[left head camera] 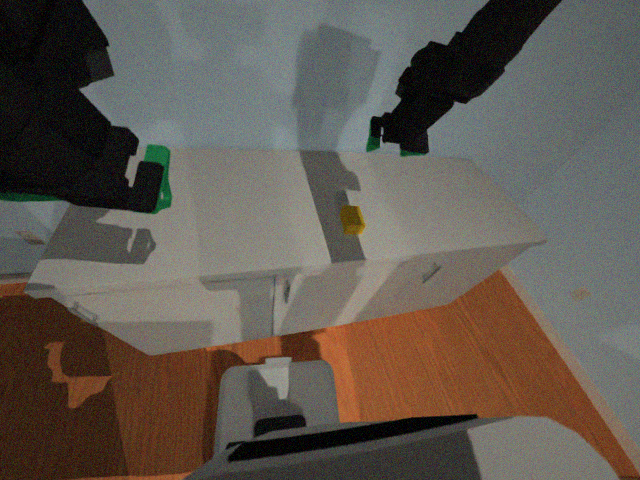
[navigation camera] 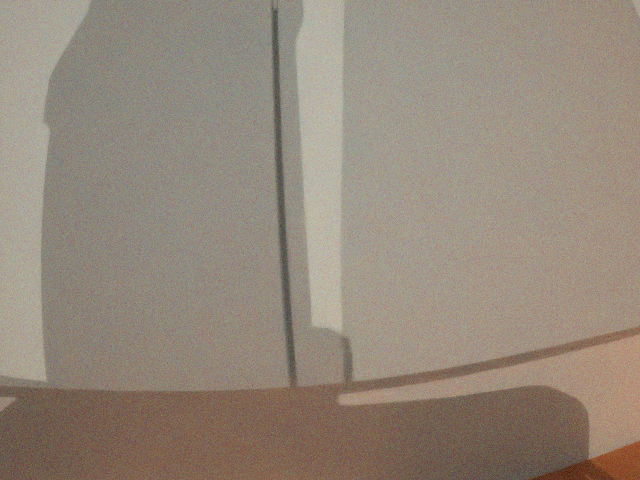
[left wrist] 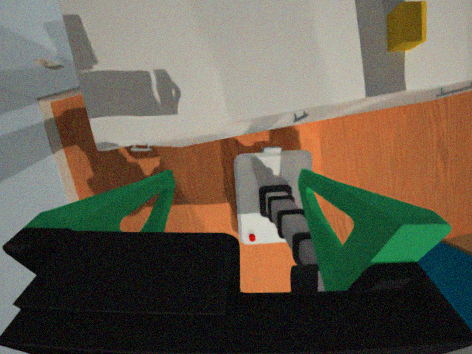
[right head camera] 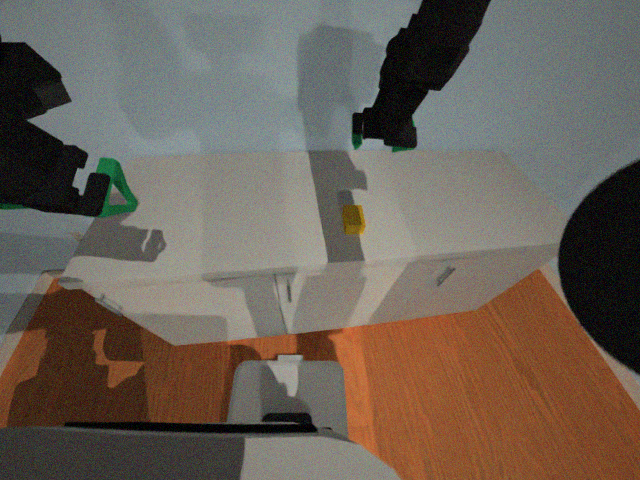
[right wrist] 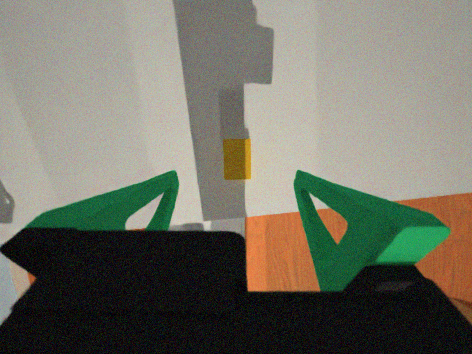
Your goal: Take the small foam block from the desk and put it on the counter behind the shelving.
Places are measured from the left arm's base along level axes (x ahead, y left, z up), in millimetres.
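Pixels of known places: left gripper, fingertip midpoint: (left head camera: 128, 198) (left wrist: 236, 176) (right head camera: 103, 203); right gripper, fingertip midpoint: (left head camera: 384, 151) (right head camera: 374, 148) (right wrist: 236, 177).
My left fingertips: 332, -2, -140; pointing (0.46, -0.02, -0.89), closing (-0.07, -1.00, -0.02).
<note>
Behind a point stands the place of what it marks, as x, y, z.
The small foam block, a yellow block (left head camera: 352, 220) {603, -435, -455} (right head camera: 353, 219) {606, -439, -455} (left wrist: 410, 27) {614, -434, -455} (right wrist: 236, 156) {634, -443, -455}, stands upright on the pale counter top (left head camera: 248, 211) {667, -101, -500} (right head camera: 248, 211) {672, -88, -500} (left wrist: 270, 55) {589, -105, -500} (right wrist: 375, 100) {768, -775, -500}, partly in shadow near the front edge. My right gripper (left head camera: 391, 149) {610, -446, -206} (right head camera: 378, 146) {610, -446, -206} (right wrist: 236, 177) {610, -446, -206} is open and empty. It hangs above the counter, well clear of the block, which shows between and beyond its fingertips in the right wrist view. My left gripper (left head camera: 95, 192) (right head camera: 66, 200) (left wrist: 236, 176) {332, -2, -140} is open and empty, above the left part of the counter. Shelving cannot be made out in these views.
The counter's cabinet front (left head camera: 170, 330) {425, 212, -940} (navigation camera: 465, 180) {484, -300, -1148} has handles and stands close before my wheeled base (left head camera: 279, 392) {197, -224, -1150} (right head camera: 289, 392) {184, -229, -1150} (left wrist: 272, 192) {73, -198, -1088}. Blue-grey wall (left head camera: 232, 77) {1048, -28, -233} lies behind the counter. Wooden floor (left head camera: 413, 372) {239, -1053, -1410} (right head camera: 465, 382) {219, -1246, -1410} lies in front. A dark round shape (right head camera: 610, 258) fills the right edge of the right head camera view.
</note>
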